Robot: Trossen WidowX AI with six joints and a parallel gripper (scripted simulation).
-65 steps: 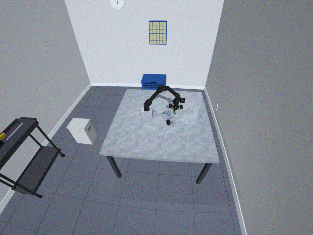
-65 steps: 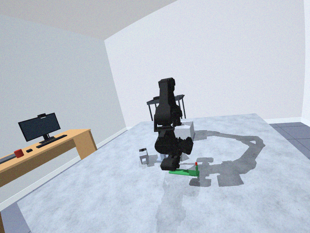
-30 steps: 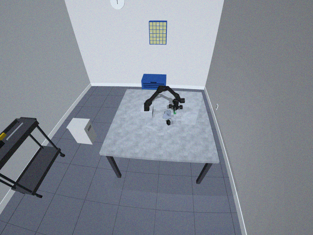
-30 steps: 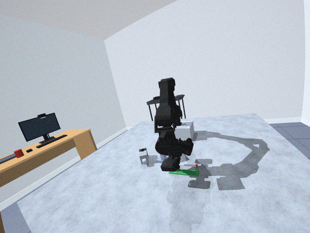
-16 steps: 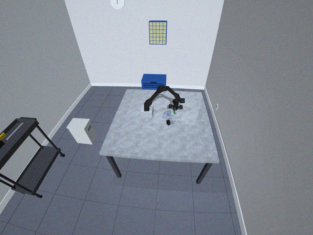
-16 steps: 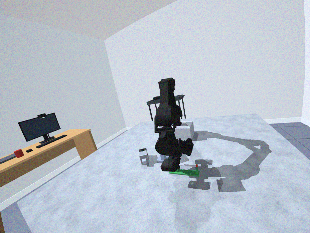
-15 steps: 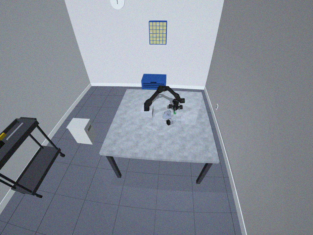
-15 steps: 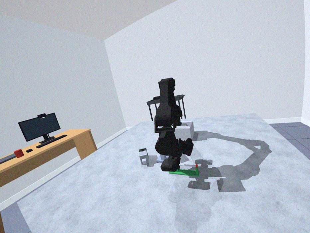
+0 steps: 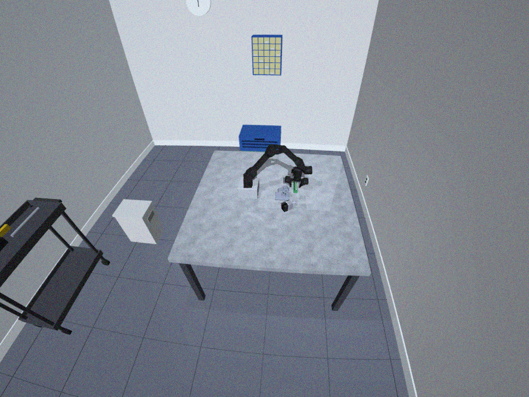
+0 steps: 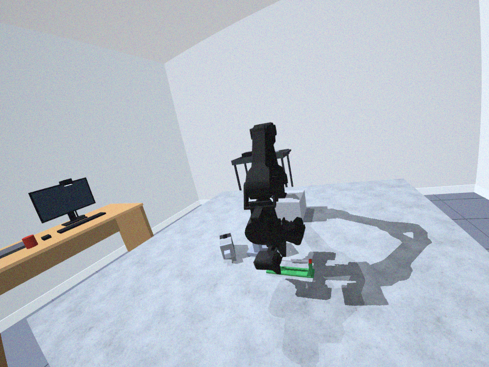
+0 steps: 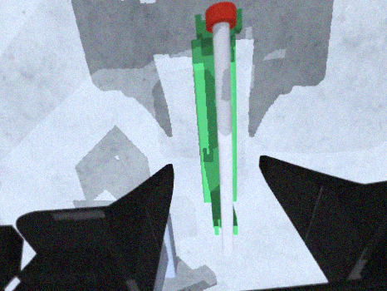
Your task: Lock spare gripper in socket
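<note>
Right now the green cradle is 1 cm ahead of my gripper tip and 2 cm to the left of it. From my gripper tip the other things lie so: spare gripper: 7 cm behind, 22 cm to the right, 1 cm above; then mount: 10 cm behind, 9 cm to the right, 3 cm above.
</note>
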